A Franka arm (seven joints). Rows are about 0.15 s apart.
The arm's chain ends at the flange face. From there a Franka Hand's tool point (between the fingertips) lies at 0.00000 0.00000 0.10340 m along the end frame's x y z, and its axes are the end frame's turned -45 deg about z.
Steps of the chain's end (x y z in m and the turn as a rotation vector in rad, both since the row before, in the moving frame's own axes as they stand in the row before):
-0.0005 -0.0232 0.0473 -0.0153 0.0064 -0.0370
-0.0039 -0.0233 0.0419 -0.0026 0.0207 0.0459
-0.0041 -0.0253 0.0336 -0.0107 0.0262 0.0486
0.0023 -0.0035 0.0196 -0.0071 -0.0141 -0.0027
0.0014 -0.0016 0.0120 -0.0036 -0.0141 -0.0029
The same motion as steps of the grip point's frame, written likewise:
0.0154 -0.0152 0.0473 -0.0153 -0.0063 -0.0370
0.0150 -0.0175 0.0419 -0.0165 0.0128 0.0459
0.0161 -0.0181 0.0336 -0.0261 0.0110 0.0486
0.0026 -0.0014 0.0196 0.0049 -0.0150 -0.0027
0.0008 -0.0009 0.0120 0.0074 -0.0125 -0.0029

